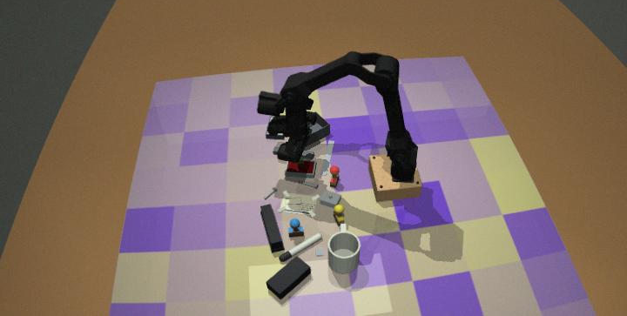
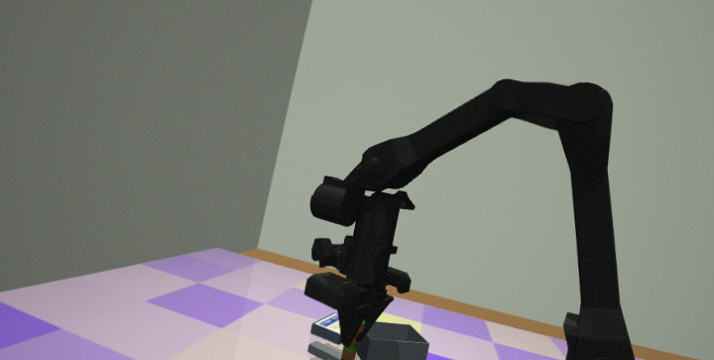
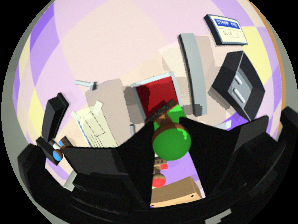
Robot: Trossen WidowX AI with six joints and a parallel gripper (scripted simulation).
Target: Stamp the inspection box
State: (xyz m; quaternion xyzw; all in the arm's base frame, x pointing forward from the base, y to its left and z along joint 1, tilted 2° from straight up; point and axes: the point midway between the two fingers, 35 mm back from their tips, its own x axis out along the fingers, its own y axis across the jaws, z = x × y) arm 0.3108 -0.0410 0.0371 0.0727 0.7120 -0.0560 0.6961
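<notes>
The red ink pad lies 6 cm below my gripper tip. Round my gripper tip: grey bar (8 cm behind, 6 cm to the right, 7 cm below); red stamp (11 cm behind, 4 cm to the left, 5 cm below); green-knobbed stamp (right at my gripper tip).
</notes>
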